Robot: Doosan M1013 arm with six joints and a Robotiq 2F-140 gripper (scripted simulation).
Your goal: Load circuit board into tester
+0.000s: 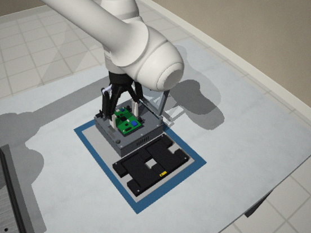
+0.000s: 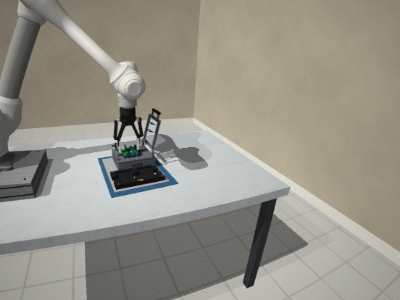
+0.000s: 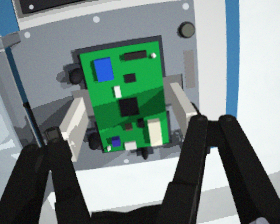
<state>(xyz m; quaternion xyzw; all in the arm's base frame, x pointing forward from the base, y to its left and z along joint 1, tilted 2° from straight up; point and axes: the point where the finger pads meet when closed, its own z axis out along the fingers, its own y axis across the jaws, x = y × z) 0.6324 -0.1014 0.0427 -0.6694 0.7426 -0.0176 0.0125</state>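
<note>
The green circuit board is 20 mm below my hand. From my hand the other things lie so: latch hook (60 mm behind, 60 mm to the left, 10 mm below); then tester lid (120 mm ahead, 10 mm to the right, 90 mm above).
</note>
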